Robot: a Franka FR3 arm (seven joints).
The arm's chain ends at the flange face. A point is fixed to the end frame.
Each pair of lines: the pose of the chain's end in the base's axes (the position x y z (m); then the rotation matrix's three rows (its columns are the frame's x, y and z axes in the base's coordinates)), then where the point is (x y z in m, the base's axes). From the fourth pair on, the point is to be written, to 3 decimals.
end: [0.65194, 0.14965, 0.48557], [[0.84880, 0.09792, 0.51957], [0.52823, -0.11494, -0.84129], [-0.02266, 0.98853, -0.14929]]
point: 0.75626 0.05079 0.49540
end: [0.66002, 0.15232, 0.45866], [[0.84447, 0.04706, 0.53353], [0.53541, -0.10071, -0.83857], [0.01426, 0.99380, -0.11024]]
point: 0.76449 0.05453 0.47530
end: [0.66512, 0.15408, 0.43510], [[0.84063, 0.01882, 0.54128], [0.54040, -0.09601, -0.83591], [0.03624, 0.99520, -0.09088]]
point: 0.76962 0.05698 0.45521
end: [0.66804, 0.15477, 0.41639], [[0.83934, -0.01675, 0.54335], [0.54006, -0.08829, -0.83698], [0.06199, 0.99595, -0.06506]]
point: 0.772 0.058 0.441
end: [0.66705, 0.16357, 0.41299], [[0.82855, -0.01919, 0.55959], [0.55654, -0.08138, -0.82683], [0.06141, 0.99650, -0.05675]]
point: 0.772 0.069 0.439
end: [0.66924, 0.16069, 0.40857], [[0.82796, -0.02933, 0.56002], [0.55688, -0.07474, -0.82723], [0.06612, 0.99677, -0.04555]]
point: 0.774 0.066 0.436
